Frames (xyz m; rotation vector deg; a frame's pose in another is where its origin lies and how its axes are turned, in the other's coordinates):
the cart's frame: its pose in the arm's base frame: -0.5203 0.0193 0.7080 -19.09 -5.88 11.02
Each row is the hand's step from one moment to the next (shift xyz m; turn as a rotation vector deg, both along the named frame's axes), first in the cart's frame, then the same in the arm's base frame.
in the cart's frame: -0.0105 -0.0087 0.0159 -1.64 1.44 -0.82
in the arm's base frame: -0.0109 -0.0052 0.0171 -1.74 0.74 -1.36
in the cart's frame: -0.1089 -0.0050 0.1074 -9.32 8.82 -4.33
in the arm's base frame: -0.1196 0.0069 0.0952 -10.03 4.91 -7.65
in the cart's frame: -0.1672 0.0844 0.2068 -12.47 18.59 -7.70
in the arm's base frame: -0.2049 0.1092 0.1548 -14.33 12.26 -14.30
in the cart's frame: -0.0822 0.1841 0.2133 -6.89 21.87 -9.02
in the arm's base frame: -0.1397 0.2210 0.1334 -9.27 16.03 -16.26
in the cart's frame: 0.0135 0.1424 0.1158 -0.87 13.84 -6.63
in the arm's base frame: -0.0263 0.1712 0.0622 -2.34 10.57 -10.92
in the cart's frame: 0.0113 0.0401 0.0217 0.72 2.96 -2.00
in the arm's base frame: 0.0013 0.0463 0.0078 0.46 2.26 -2.82
